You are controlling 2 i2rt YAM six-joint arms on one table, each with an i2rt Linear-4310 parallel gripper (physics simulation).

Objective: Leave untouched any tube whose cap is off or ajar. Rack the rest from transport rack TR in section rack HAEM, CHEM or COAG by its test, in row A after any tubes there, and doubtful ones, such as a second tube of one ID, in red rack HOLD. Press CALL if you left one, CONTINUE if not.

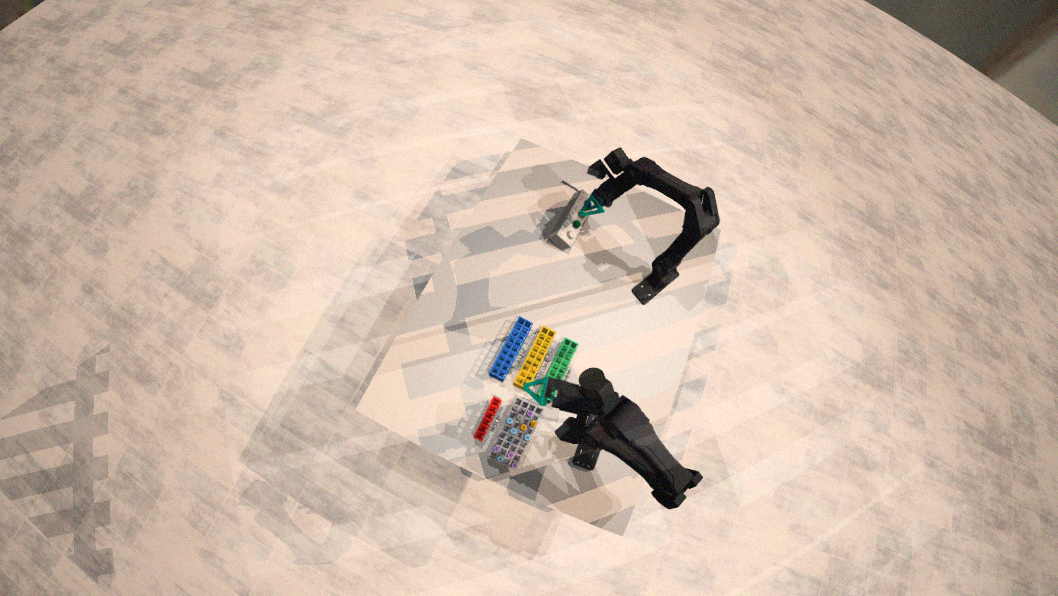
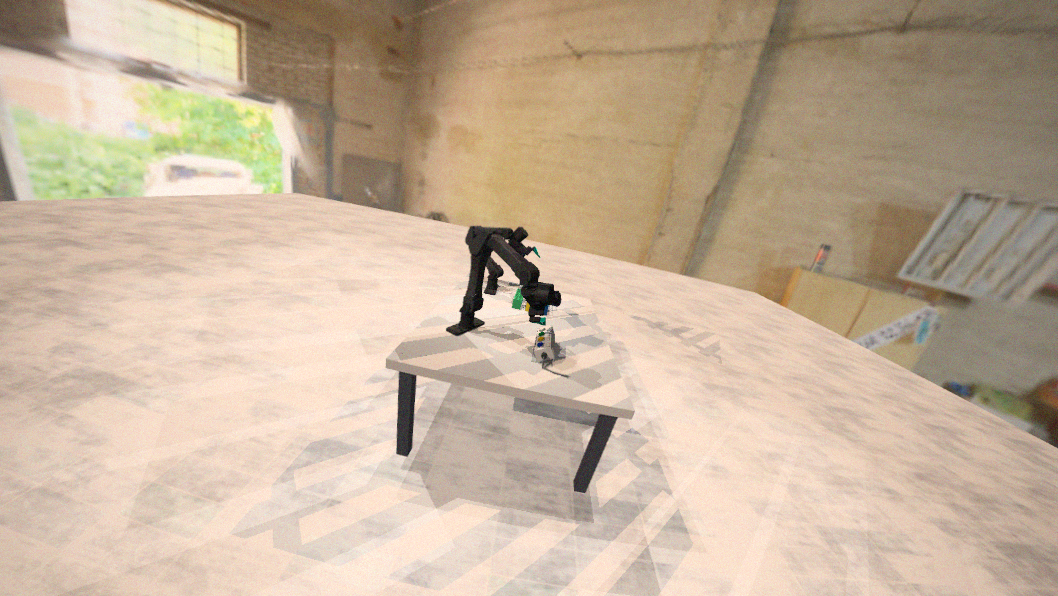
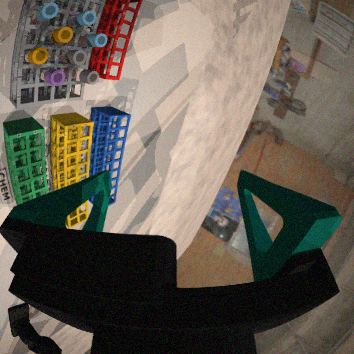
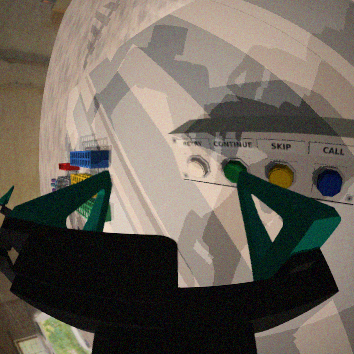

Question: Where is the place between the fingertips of the right gripper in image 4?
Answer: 173, 177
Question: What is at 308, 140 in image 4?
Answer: A button box.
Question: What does the right gripper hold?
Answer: Nothing.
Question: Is the left gripper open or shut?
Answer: Open.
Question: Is the right gripper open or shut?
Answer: Open.
